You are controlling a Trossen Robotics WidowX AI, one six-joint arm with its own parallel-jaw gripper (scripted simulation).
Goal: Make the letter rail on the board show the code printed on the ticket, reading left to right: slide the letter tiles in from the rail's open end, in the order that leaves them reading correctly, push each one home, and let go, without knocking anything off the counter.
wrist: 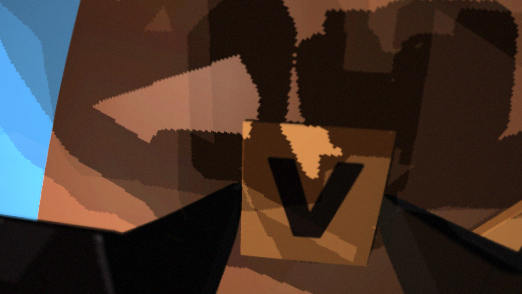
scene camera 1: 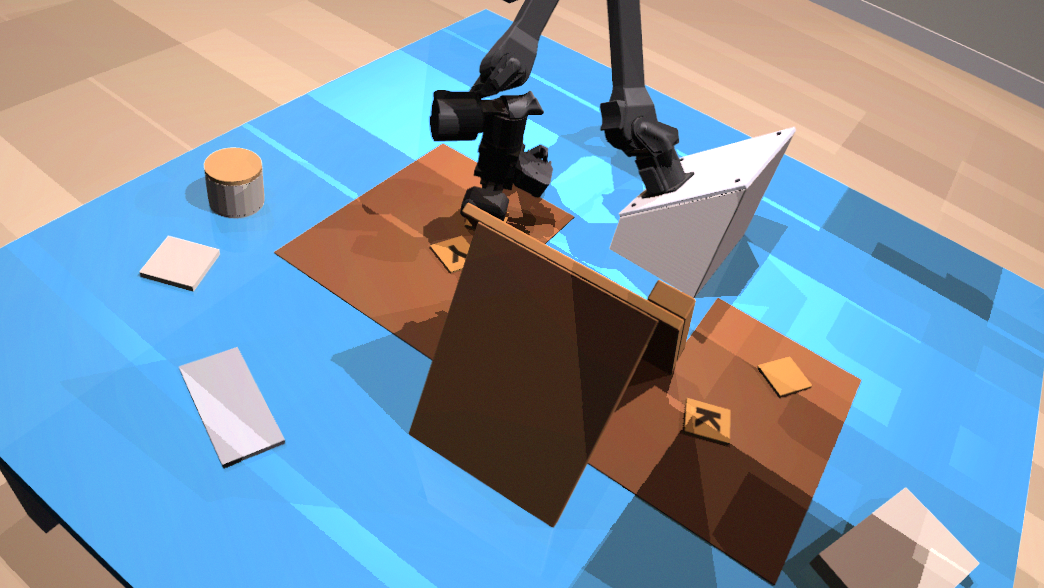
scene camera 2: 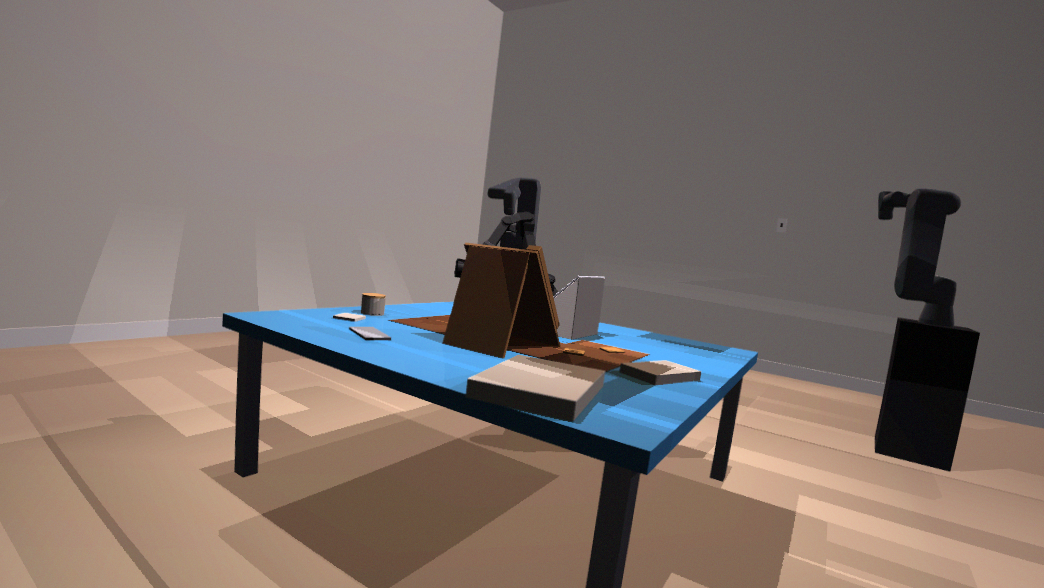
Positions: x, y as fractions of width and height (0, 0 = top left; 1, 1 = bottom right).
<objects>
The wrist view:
gripper: 0.59, 0.68
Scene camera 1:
gripper: 0.47, 0.38
brown board: 0.51, 0.60
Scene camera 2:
pale block: 0.63, 0.63
brown board: 0.48, 0.50
</objects>
